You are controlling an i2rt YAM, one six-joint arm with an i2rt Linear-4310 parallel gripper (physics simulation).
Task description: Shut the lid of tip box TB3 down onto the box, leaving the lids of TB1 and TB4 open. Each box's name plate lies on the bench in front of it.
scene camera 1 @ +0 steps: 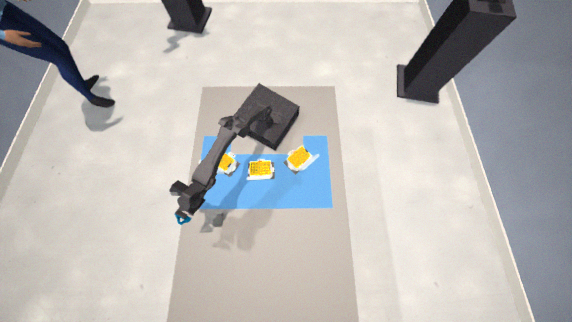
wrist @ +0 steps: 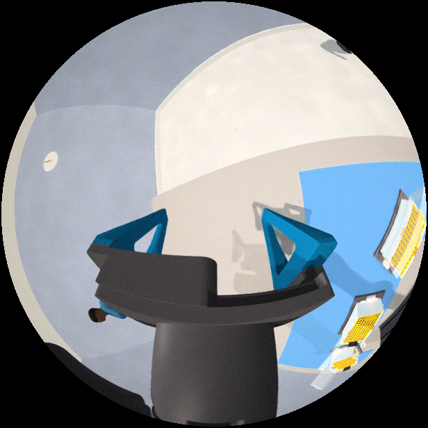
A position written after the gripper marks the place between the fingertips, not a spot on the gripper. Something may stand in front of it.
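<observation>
Scene camera 1 shows a blue mat (scene camera 1: 311, 188). The wrist view shows the gripper (wrist: 214, 213) together with the blue mat (wrist: 354, 202).
</observation>
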